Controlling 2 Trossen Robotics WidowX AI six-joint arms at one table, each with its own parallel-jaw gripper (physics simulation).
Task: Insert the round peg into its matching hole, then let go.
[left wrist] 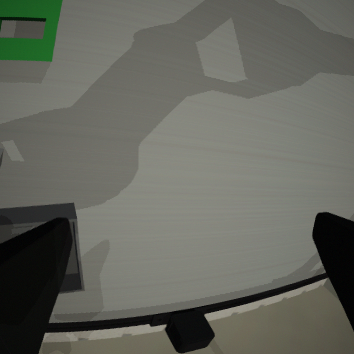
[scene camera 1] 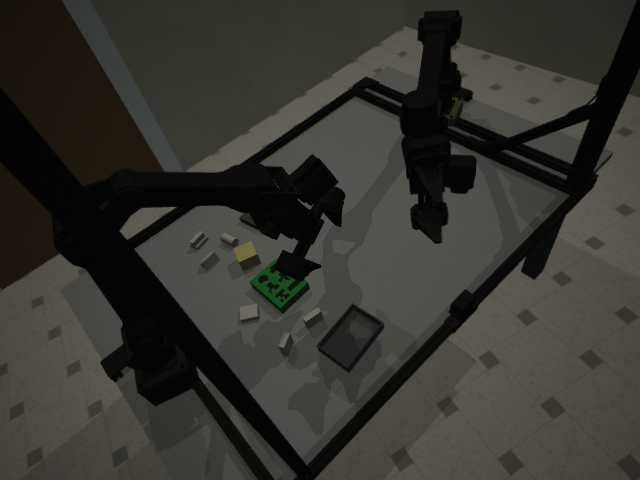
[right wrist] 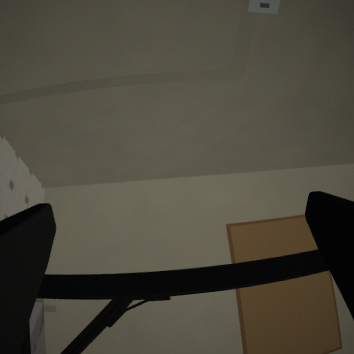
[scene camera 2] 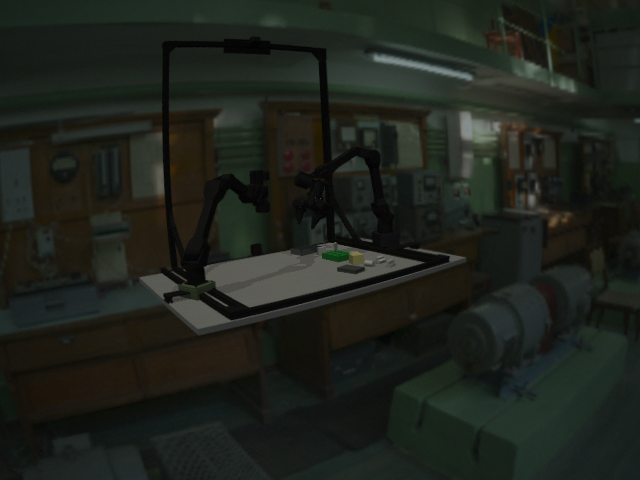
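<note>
The round peg, a small pale cylinder (scene camera 1: 229, 239) (scene camera 2: 369, 262), lies on its side on the table, near the yellow block. The green board (scene camera 1: 266, 292) (scene camera 2: 330, 256) (left wrist: 30, 50) lies flat; its round hole (scene camera 1: 263, 279) looks unfilled. In the left wrist view part of the board shows, at the top left corner; the peg does not show there. My left gripper (scene camera 1: 328, 245) (scene camera 2: 307, 224) (left wrist: 196, 229) is open and empty, high above the table, and covers part of the board in scene camera 1. My right gripper (scene camera 1: 438, 220) (right wrist: 182, 211) is open and empty, raised far from the peg.
A yellow block (scene camera 1: 246, 255) (scene camera 2: 356, 257) stands between peg and board. Two pale pieces (scene camera 1: 198, 239) (scene camera 1: 208, 259) lie near the peg, others (scene camera 1: 249, 313) (scene camera 1: 312, 317) (scene camera 1: 285, 342) around the board. A dark tray (scene camera 1: 334, 359) (left wrist: 37, 212) and a dark flat plate (scene camera 1: 249, 220) (scene camera 2: 351, 269) also lie there.
</note>
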